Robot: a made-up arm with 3 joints. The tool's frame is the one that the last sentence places.
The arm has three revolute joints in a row. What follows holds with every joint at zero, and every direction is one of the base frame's.
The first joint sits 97 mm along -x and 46.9 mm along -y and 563.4 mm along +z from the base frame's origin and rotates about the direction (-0.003, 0.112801, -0.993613), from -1.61 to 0.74 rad.
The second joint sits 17 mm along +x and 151.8 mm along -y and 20.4 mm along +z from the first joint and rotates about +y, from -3.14 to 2.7 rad.
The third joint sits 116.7 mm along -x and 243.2 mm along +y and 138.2 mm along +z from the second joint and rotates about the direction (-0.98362, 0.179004, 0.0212), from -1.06 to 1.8 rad.
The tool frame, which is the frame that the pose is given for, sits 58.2 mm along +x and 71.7 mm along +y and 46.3 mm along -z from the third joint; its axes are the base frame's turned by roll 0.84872, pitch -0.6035 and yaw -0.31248 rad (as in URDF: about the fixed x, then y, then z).
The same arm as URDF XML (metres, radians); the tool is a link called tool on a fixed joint. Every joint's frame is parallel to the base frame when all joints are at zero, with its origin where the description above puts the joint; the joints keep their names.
<robot name="arm">
  <joint name="tool_fixed" type="fixed">
    <parent link="link3"/>
    <child link="tool"/>
    <origin xyz="0.0582 0.0717 -0.0463" rpy="0.8487 -0.6035 -0.3125"/>
  </joint>
  <joint name="joint 3" type="revolute">
    <parent link="link2"/>
    <child link="link3"/>
    <origin xyz="-0.1167 0.2432 0.1382" rpy="0 0 0"/>
    <axis xyz="-0.98362 0.179004 0.0212"/>
    <limit lower="-1.06" upper="1.8"/>
  </joint>
  <joint name="joint 2" type="revolute">
    <parent link="link1"/>
    <child link="link2"/>
    <origin xyz="0.017 -0.1518 0.0204" rpy="0 0 0"/>
    <axis xyz="0 1 0"/>
    <limit lower="-3.14" upper="2.7"/>
  </joint>
  <joint name="joint 1" type="revolute">
    <parent link="base"/>
    <child link="link1"/>
    <origin xyz="-0.097 -0.0469 0.5634" rpy="0 0 0"/>
    <axis xyz="-0.003 0.112801 -0.993613"/>
    <limit lower="-1.61" upper="0.74"/>
  </joint>
  <link name="base"/>
  <link name="link1"/>
  <link name="link2"/>
  <link name="link3"/>
  <link name="tool"/>
</robot>

